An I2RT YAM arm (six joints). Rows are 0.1 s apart.
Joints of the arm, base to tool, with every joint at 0 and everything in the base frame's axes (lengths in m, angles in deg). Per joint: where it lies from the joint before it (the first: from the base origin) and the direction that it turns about. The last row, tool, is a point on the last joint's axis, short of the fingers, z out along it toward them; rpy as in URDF.
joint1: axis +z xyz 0 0 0.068
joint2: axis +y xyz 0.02 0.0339 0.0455
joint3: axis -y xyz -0.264 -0.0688 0
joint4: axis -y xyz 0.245 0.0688 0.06
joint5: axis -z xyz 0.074 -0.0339 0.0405
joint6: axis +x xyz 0.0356 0 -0.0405
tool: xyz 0 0 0 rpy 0 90 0
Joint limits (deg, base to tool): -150..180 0..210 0..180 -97..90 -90..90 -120..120
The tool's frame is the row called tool.
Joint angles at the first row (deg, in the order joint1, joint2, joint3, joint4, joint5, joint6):
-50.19, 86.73, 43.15, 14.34, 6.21, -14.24
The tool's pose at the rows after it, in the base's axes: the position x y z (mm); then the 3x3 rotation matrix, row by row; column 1 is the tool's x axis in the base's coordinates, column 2 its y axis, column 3 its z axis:
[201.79, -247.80, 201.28], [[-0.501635, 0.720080, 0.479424], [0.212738, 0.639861, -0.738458], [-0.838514, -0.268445, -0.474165]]
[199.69, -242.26, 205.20], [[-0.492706, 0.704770, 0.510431], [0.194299, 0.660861, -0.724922], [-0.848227, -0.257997, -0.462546]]
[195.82, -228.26, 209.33], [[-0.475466, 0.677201, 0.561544], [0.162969, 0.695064, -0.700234], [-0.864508, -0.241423, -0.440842]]
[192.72, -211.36, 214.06], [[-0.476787, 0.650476, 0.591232], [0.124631, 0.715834, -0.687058], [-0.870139, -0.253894, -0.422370]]
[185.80, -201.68, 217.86], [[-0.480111, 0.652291, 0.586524], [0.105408, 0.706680, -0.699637], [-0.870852, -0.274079, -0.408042]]
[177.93, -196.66, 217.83], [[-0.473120, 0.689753, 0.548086], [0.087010, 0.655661, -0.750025], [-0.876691, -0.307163, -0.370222]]
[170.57, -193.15, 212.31], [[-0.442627, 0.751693, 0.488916], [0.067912, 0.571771, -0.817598], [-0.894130, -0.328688, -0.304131]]
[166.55, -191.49, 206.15], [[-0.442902, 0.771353, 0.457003], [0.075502, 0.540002, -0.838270], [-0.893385, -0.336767, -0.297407]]
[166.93, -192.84, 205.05], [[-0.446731, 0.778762, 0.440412], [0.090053, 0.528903, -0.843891], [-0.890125, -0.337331, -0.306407]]
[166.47, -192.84, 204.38], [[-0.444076, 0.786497, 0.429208], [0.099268, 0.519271, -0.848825], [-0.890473, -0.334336, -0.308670]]
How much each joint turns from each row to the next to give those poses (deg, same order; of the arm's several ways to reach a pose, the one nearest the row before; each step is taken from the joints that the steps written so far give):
0.02, -0.32, 0.17, 0.27, -0.20, -0.26
0.15, -1.79, -0.96, 0.01, -1.73, -0.18
0.87, -3.62, -2.65, 0.50, -2.37, 0.01
1.72, -4.18, -2.55, -0.45, -0.23, -0.81
0.44, -3.48, -1.88, -0.72, 1.09, -0.75
-0.02, -2.32, -2.52, 2.43, 3.57, -0.54
0.05, -0.99, -3.74, 6.55, 5.23, 0.33
-0.13, -0.06, -1.77, 1.97, 2.08, 0.13
-0.02, 0.51, 0.30, -0.43, 0.93, 0.36
0.02, 0.02, -0.07, -0.10, 0.70, 0.46

